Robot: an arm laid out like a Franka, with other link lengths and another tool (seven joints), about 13 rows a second.
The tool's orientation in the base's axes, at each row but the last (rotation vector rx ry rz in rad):
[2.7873 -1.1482 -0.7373]
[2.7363 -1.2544 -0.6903]
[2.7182 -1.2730 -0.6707]
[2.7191 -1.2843 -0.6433]
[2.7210 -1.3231 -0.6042]
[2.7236 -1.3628 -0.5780]
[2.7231 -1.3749 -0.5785]
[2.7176 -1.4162 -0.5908]
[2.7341 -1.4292 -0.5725]
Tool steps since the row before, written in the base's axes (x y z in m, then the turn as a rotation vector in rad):
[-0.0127 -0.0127 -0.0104 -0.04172 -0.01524 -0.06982]
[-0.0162 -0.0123 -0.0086 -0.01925 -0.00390 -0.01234]
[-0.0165 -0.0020 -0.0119 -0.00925 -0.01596 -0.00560]
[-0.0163 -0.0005 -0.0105 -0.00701 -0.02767 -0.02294]
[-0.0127 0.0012 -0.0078 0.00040 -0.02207 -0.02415]
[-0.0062 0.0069 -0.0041 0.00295 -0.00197 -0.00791]
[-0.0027 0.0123 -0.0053 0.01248 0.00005 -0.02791]
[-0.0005 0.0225 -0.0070 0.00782 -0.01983 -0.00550]
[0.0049 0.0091 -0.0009 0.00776 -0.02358 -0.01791]
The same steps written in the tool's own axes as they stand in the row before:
[0.0051 0.0154 0.0130 0.01347 0.02373 0.07812]
[0.0030 0.0177 0.0128 -0.00351 0.01340 0.01860]
[-0.0035 0.0103 0.0173 0.00869 0.01575 0.00692]
[-0.0052 0.0097 0.0160 0.02468 0.01769 0.02046]
[-0.0055 0.0070 0.0120 0.02490 0.00838 0.01950]
[-0.0075 -0.0003 0.0068 0.00559 -0.00263 0.00608]
[-0.0094 -0.0064 0.0075 0.01535 -0.01514 0.02168]
[-0.0159 -0.0142 0.0101 0.02155 0.00447 -0.00060]
[-0.0044 -0.0094 0.0008 0.02842 0.00461 0.01040]

